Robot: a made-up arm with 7 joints.
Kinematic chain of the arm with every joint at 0, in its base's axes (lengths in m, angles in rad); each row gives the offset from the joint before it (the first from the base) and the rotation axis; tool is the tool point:
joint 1: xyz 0 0 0.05 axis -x
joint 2: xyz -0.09 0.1 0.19 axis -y
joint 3: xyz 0.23 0 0.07 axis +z
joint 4: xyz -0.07 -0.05 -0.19 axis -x
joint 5: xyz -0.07 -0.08 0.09 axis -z
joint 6: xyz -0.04 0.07 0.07 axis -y
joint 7: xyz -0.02 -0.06 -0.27 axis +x
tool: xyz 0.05 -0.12 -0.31
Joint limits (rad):
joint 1: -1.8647..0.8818
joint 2: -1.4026..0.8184
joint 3: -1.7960..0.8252
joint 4: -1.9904..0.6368
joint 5: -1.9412..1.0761
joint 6: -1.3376..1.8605
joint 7: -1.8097..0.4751
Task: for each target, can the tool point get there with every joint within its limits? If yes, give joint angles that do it. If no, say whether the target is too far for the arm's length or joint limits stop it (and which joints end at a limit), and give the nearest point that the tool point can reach.
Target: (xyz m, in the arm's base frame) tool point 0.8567 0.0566 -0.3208
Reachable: no: joint limits stop it (at a limit: joint 1, joint 3, joint 4, joint 6) | nearest point 0.7512 0.0833 -0.2863 | short by 0.114 m
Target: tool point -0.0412 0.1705 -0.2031
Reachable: yes | joints -0.1035 0.4356 -0.8096 -0.8007 0.4161 -0.0654 -1.2936
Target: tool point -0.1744 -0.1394 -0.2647
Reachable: yes | joints -1.0142 -0.5894 -0.7654 -0.6989 -0.0627 1.4600 -0.9768
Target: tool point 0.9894 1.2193 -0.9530
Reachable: no: too far | nearest point 0.5298 0.6899 -0.3862 | short by 0.902 m
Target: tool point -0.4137 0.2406 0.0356
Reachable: yes | joints -1.4112 0.2482 0.2418 -1.1256 -0.0540 -0.9519 0.2436
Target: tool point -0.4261 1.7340 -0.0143
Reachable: no: too far | nearest point -0.3013 0.8782 0.0174 | short by 0.865 m
